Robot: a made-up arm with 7 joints. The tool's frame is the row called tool. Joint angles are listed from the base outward. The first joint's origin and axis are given. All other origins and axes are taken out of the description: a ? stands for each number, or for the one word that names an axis. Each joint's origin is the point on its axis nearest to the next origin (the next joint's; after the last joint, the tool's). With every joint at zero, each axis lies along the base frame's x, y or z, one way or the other. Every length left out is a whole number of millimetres.
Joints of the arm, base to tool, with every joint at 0 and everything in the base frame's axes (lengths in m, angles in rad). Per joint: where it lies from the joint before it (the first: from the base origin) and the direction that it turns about. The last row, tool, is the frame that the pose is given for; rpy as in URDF.
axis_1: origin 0 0 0.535 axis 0 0 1
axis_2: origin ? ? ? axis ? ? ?
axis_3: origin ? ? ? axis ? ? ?
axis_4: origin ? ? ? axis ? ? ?
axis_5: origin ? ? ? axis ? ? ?
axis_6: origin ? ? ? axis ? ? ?
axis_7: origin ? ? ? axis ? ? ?
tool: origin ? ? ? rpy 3.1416 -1.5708 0
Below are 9 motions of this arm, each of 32 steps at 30 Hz.
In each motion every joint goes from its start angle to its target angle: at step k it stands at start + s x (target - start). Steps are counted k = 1, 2, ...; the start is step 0. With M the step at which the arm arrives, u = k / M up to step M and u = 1 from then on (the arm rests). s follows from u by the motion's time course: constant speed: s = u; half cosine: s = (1 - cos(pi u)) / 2; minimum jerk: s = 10 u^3 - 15 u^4 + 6 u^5.
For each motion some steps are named. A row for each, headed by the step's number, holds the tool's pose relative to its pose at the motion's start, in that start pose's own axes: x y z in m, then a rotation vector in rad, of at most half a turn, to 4 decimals.
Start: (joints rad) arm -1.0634 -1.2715 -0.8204 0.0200 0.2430 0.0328 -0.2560
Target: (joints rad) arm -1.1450 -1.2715 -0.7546 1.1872 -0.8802 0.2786 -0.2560
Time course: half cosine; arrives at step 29
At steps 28, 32:
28: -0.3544 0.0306 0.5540 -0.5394 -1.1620 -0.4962
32: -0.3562 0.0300 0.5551 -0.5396 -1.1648 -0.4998

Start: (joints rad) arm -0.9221 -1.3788 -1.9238 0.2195 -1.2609 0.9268 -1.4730
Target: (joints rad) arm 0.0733 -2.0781 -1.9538 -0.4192 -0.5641 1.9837 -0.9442
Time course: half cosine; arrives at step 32
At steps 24, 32:
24: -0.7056 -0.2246 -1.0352 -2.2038 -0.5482 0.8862
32: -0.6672 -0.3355 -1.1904 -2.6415 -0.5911 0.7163

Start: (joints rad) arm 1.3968 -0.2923 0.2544 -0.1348 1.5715 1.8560 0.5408
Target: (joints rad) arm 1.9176 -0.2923 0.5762 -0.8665 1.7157 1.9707 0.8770
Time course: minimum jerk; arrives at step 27
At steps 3, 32:
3: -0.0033 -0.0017 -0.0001 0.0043 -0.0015 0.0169
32: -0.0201 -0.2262 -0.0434 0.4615 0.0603 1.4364

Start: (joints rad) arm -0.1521 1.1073 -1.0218 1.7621 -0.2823 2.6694 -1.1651
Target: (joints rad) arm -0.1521 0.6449 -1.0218 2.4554 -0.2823 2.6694 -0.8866
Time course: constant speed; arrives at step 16
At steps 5, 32:
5: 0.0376 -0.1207 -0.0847 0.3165 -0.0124 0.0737
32: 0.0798 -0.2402 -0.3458 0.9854 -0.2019 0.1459

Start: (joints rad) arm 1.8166 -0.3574 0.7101 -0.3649 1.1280 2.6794 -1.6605
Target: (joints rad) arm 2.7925 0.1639 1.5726 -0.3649 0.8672 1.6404 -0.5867
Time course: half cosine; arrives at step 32
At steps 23, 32:
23: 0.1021 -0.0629 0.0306 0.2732 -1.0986 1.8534
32: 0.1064 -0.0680 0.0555 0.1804 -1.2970 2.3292

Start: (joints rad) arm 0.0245 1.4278 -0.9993 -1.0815 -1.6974 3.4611 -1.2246
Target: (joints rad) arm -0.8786 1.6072 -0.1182 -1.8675 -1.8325 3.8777 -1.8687
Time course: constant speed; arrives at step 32
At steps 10, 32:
10: -0.2196 0.1106 -0.1035 0.1187 -0.0212 -0.6952
32: -0.2634 0.4652 -0.2256 0.6935 -0.0473 -1.9456

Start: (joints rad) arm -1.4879 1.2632 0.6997 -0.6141 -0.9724 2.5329 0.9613
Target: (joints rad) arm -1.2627 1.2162 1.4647 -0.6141 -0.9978 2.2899 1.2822
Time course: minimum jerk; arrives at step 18
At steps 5, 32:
5: 0.0251 0.0505 -0.0308 -0.1321 0.0266 0.0373
32: 0.1832 0.2801 -0.3196 -0.9041 0.4028 0.3248

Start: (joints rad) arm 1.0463 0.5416 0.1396 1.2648 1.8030 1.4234 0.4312
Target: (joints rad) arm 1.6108 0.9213 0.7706 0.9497 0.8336 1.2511 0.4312
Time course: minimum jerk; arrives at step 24
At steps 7, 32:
7: -0.0974 -0.0287 -0.0105 -0.0087 -0.2054 -0.0730
32: -0.4049 -0.3688 -0.4017 0.4991 -1.0875 -0.4410

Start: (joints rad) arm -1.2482 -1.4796 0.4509 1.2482 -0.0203 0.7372 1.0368
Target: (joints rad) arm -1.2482 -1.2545 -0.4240 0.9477 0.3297 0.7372 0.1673
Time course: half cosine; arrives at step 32
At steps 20, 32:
20: 0.2085 0.1352 -0.3309 0.0033 0.5475 -0.2404
32: 0.2217 0.2082 -0.5136 -0.0762 0.8060 -0.3654

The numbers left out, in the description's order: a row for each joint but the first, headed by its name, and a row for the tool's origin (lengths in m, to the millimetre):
axis_2: xyz 0 -0.092 0, axis 0 -1 0
axis_3: xyz 0 0 0.479, axis 0 0 1
axis_4: xyz 0.022 0.07 0, axis 0 1 0
axis_5: xyz -0.029 0 0.545, axis 0 0 1
axis_6: xyz 0 -0.101 0, axis 0 -1 0
axis_7: xyz 0.012 0 0.09, axis 1 0 0
tool: xyz 0 0 0

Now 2 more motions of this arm.
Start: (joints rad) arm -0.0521 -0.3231 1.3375 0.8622 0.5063 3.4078 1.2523
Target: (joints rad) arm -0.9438 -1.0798 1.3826 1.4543 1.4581 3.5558 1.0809
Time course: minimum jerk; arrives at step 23
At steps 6, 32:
6: 0.0907 0.0153 0.0200 0.0124 0.0927 -0.1860
32: 0.5437 -0.2326 0.2206 0.3898 1.3514 -1.2165

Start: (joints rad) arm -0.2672 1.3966 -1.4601 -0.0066 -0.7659 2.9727 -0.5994
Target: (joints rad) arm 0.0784 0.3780 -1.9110 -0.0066 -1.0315 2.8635 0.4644
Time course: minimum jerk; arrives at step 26
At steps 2, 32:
2: 0.0025 -0.0032 0.0016 0.0022 0.0027 0.0079
32: 0.9038 -0.2619 0.3416 0.5907 0.7209 1.6534

